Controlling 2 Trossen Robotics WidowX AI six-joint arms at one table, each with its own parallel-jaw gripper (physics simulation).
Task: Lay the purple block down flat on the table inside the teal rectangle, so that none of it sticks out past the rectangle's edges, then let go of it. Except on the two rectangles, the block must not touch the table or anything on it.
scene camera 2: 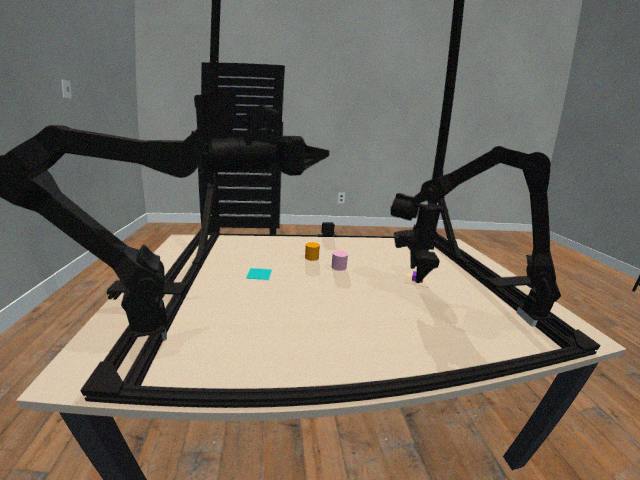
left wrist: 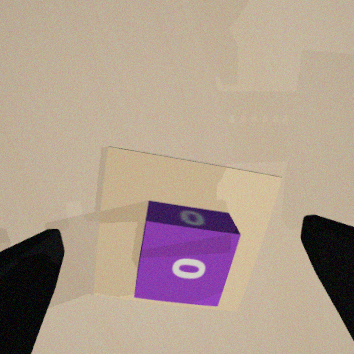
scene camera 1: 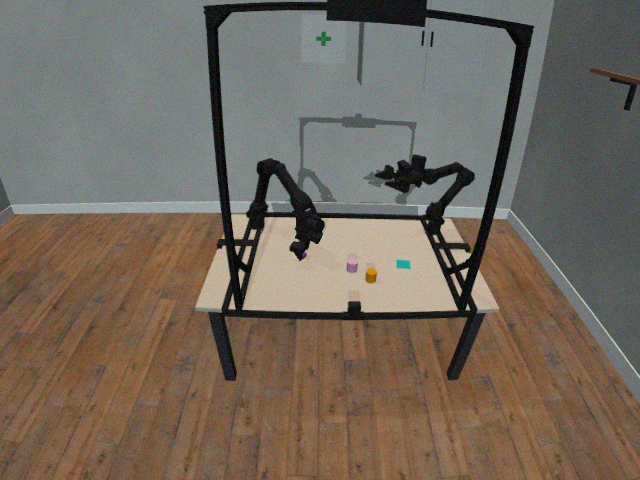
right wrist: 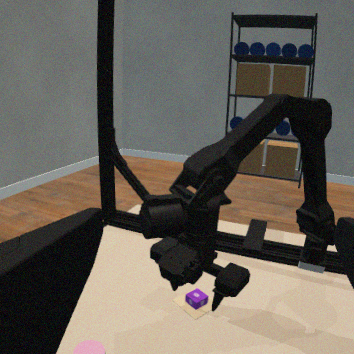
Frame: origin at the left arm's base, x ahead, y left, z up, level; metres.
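Where they show: left gripper, fingertip midpoint: [scene camera 2: 414, 275] [left wrist: 183, 235] [scene camera 1: 303, 254] [right wrist: 193, 299]; right gripper, fingertip midpoint: [scene camera 2: 317, 151] [scene camera 1: 379, 179] [right wrist: 222, 225]; left arm's base, link origin: [scene camera 2: 535, 312] [scene camera 1: 256, 226] [right wrist: 312, 257]; right arm's base, link origin: [scene camera 2: 148, 325] [scene camera 1: 433, 231].
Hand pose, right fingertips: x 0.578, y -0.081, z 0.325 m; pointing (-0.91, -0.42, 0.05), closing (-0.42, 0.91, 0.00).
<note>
Things, the pixels of their top centre, and the offset from my right fingertips. "spot": a spot on its surface instead.
- purple block, top centre: [left wrist: 184, 267] [right wrist: 196, 294] [scene camera 2: 418, 274] [scene camera 1: 301, 253] dy -0.128, dx -0.322, dz -0.325 m
- pale tan rectangle, surface spot: [left wrist: 119, 182] [right wrist: 197, 314] spot: dy -0.111, dx -0.292, dz -0.343 m
- teal rectangle, surface spot: [scene camera 2: 259, 273] [scene camera 1: 403, 264] spot: dy -0.133, dx +0.135, dz -0.343 m
- pink cylinder, top centre: [right wrist: 88, 351] [scene camera 2: 340, 253] [scene camera 1: 352, 261] dy -0.198, dx -0.095, dz -0.298 m
- orange cylinder, top centre: [scene camera 2: 312, 244] [scene camera 1: 371, 271] dy -0.260, dx -0.014, dz -0.299 m
- small black object, surface spot: [scene camera 1: 354, 307] [scene camera 2: 328, 223] spot: dy -0.487, dx -0.080, dz -0.297 m
The purple block [scene camera 1: 303, 255] [scene camera 2: 414, 275] [left wrist: 187, 260] [right wrist: 197, 298], marked with a white 0, rests on a pale tan rectangle [left wrist: 119, 182] [right wrist: 197, 312] at the left of the table in scene camera 1. My left gripper [scene camera 1: 300, 250] [scene camera 2: 422, 276] [left wrist: 183, 235] [right wrist: 193, 299] is open and low over the table, with one finger on each side of the block and clear gaps between them. The teal rectangle [scene camera 1: 403, 264] [scene camera 2: 259, 273] lies far off on the other side of the table. My right gripper [scene camera 1: 371, 177] [scene camera 2: 323, 153] is open and empty, held high above the table.
A pink cylinder [scene camera 1: 351, 265] [scene camera 2: 339, 260] [right wrist: 88, 347] and an orange cylinder [scene camera 1: 370, 275] [scene camera 2: 312, 250] stand between the block and the teal rectangle. A small black object [scene camera 1: 354, 307] [scene camera 2: 328, 229] sits on the table's edge rail. A black frame [scene camera 1: 218, 143] surrounds the table.
</note>
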